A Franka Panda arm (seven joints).
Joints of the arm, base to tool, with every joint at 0 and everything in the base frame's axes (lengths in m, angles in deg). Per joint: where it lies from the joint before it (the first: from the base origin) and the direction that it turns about. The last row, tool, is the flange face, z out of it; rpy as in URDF.
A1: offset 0 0 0.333 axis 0 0 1
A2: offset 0 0 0 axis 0 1 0
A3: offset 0 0 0.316 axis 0 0 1
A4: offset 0.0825 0 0 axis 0 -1 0
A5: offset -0.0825 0 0.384 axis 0 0 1
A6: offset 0 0 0 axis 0 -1 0
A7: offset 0.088 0 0 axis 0 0 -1
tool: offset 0 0 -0.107 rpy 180 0 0
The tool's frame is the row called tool.
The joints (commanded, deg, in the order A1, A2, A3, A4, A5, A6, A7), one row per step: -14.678, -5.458, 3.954, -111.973, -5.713, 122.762, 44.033; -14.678, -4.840, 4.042, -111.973, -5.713, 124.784, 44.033; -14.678, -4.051, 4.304, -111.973, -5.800, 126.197, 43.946; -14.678, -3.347, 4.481, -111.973, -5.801, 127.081, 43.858; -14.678, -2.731, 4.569, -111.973, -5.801, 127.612, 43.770; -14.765, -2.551, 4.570, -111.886, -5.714, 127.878, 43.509; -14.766, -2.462, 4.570, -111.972, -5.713, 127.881, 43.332; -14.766, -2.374, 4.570, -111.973, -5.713, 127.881, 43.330; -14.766, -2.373, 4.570, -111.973, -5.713, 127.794, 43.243
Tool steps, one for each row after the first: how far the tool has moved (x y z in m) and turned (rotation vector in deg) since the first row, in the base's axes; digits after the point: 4 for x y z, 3 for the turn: 0.0051, 0.0003, -0.0020, -0.167, -1.387, 0.293; 0.0103, 0.0021, -0.0069, -0.303, -1.980, 0.807; 0.0142, 0.0032, -0.0121, -0.287, -2.155, 1.155; 0.0172, 0.0036, -0.0172, -0.233, -2.069, 1.378; 0.0181, 0.0026, -0.0177, -0.237, -2.222, 1.536; 0.0182, 0.0025, -0.0193, -0.245, -2.030, 1.703; 0.0185, 0.0025, -0.0202, -0.222, -1.944, 1.705; 0.0184, 0.0025, -0.0204, -0.232, -1.846, 1.779
